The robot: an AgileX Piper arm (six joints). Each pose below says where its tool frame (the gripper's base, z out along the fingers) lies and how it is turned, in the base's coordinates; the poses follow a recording.
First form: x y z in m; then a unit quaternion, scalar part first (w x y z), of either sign.
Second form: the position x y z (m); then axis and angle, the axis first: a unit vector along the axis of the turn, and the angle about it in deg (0 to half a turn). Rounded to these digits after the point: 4 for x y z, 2 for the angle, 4 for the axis.
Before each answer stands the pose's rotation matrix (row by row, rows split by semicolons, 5 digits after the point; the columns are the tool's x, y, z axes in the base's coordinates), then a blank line. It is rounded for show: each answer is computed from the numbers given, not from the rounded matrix.
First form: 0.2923 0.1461 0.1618 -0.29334 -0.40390 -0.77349 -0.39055
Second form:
-0.50163 0.39570 0.76928; 0.85395 0.36867 0.36721; -0.13830 0.84113 -0.52284

0.2923 0.1461 0.1618 0.4225 0.8091 0.4085 145.88
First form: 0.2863 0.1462 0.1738 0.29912 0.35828 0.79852 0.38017
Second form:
-0.56433 0.34475 0.75012; 0.79962 0.45421 0.39281; -0.20529 0.82148 -0.53200

0.2863 0.1462 0.1738 0.3755 0.8368 0.3984 145.19
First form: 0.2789 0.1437 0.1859 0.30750 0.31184 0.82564 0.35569
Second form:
-0.61640 0.29619 0.72961; 0.73369 0.55248 0.39556; -0.28593 0.77913 -0.55786

0.2789 0.1437 0.1859 0.3277 0.8677 0.3738 144.18
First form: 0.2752 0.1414 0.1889 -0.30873 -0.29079 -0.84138 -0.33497
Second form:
-0.64025 0.28250 0.71433; 0.69616 0.60647 0.38412; -0.32471 0.74323 -0.58496

0.2752 0.1414 0.1889 0.3057 0.8846 0.3522 144.03
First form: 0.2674 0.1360 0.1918 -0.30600 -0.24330 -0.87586 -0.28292
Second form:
-0.69434 0.25305 0.67369; 0.59934 0.72152 0.34670; -0.39836 0.64449 -0.65264

0.2674 0.1360 0.1918 0.2556 0.9200 0.2972 144.36
